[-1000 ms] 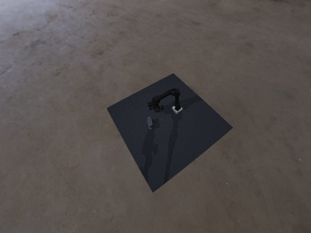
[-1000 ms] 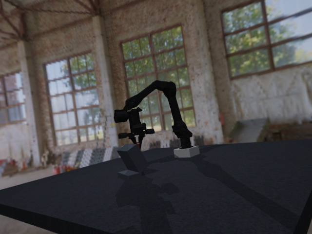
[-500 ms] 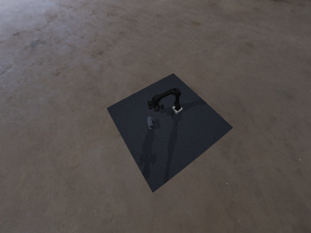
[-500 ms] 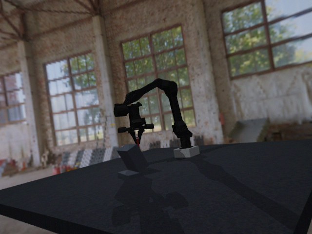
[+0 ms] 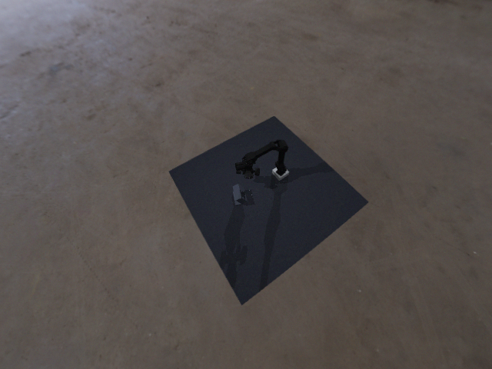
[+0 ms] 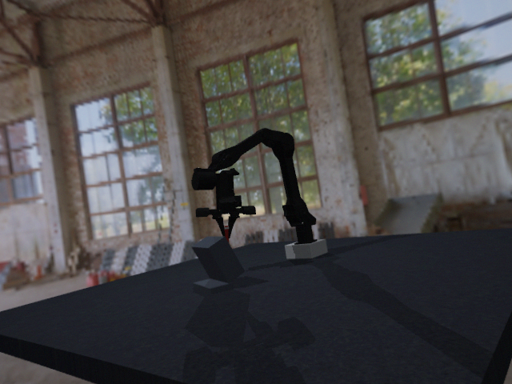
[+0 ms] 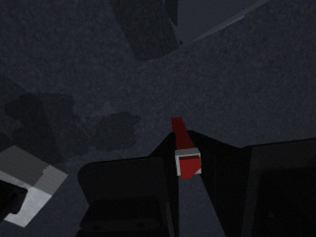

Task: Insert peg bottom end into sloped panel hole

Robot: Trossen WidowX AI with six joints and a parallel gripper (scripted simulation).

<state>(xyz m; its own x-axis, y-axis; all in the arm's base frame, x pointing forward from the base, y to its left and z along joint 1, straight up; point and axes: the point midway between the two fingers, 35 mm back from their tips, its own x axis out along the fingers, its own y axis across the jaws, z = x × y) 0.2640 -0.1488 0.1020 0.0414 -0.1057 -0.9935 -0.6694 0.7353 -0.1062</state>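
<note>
My gripper tip is 150 mm short of the sloped panel, 70 mm to the right of it and 40 mm above it. The rest, counted from my gripper tip: red peg 20 mm above.
</note>
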